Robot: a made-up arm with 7 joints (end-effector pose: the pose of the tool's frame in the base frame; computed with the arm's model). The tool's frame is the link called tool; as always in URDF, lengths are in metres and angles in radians.
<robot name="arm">
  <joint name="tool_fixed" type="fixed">
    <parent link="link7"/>
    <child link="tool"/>
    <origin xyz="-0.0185 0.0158 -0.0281" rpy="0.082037 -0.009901 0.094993"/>
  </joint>
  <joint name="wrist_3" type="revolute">
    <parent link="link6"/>
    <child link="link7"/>
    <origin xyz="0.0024 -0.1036 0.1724"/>
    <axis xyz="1 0 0"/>
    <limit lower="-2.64" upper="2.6"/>
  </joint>
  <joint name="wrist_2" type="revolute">
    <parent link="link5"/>
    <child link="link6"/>
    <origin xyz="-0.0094 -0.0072 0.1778"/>
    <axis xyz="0 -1 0"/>
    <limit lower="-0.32" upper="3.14"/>
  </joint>
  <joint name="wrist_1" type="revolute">
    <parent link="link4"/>
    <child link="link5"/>
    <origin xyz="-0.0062 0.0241 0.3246"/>
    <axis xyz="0 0 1"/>
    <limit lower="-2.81" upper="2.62"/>
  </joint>
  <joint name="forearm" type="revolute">
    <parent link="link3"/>
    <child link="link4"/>
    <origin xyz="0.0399 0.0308 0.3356"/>
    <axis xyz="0 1 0"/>
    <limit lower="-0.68" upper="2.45"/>
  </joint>
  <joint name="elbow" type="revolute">
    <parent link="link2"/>
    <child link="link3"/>
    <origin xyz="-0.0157 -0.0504 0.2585"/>
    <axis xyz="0 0 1"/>
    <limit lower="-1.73" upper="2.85"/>
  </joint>
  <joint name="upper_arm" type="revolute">
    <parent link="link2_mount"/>
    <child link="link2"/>
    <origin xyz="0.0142 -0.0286 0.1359"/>
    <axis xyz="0 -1 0"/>
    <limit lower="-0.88" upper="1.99"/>
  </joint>
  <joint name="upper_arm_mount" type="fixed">
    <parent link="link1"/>
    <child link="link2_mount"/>
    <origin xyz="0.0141 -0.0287 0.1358"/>
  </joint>
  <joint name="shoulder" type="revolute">
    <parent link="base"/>
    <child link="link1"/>
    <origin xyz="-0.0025 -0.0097 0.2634"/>
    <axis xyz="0 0 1"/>
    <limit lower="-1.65" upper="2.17"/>
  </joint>
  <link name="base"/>
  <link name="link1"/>
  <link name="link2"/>
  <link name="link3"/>
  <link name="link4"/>
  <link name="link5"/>
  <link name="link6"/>
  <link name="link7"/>
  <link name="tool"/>
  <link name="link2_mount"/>
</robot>
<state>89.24 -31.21 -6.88 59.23 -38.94 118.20 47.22</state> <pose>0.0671 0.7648 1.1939 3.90 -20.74 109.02</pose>
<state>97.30 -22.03 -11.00 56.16 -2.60 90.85 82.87</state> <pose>0.0947 0.7051 1.3783 80.56 -18.41 88.87</pose>
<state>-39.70 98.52 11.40 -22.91 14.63 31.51 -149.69</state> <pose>-1.0081 0.4687 0.0809 59.44 -27.03 122.90</pose>
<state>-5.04 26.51 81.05 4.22 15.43 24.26 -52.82</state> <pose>-0.4590 -0.0583 1.6622 -74.66 -10.12 101.12</pose>
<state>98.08 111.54 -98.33 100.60 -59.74 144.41 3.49</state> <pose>0.6193 -0.5035 0.2950 70.49 -31.99 -23.74</pose>
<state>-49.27 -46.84 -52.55 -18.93 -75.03 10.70 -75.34</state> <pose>0.6393 -0.4749 1.4349 -96.70 -34.83 -159.28</pose>
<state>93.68 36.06 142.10 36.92 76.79 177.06 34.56</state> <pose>-0.0107 -0.6932 1.0385 157.14 -36.65 142.35</pose>
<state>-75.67 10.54 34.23 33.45 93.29 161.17 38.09</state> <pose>0.0876 -0.0810 1.4012 -162.12 -19.78 -126.03</pose>
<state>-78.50 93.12 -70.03 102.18 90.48 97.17 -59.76</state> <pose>-0.6443 0.2170 0.5709 125.20 -17.43 -160.08</pose>
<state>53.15 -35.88 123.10 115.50 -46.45 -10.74 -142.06</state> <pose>-0.4298 0.2679 1.0618 92.69 62.48 52.74</pose>
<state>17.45 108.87 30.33 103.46 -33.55 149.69 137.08</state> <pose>-0.6978 -0.1172 0.6084 -19.37 -5.29 154.12</pose>
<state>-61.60 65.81 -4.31 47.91 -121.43 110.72 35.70</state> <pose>-0.2196 0.5848 1.2267 -178.42 -75.60 30.38</pose>
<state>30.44 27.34 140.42 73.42 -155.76 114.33 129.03</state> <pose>-0.6137 -0.3502 0.8239 -35.44 32.22 -178.82</pose>
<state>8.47 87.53 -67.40 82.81 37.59 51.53 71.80</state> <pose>-0.6061 -0.8332 0.6952 -173.17 -40.38 -54.96</pose>
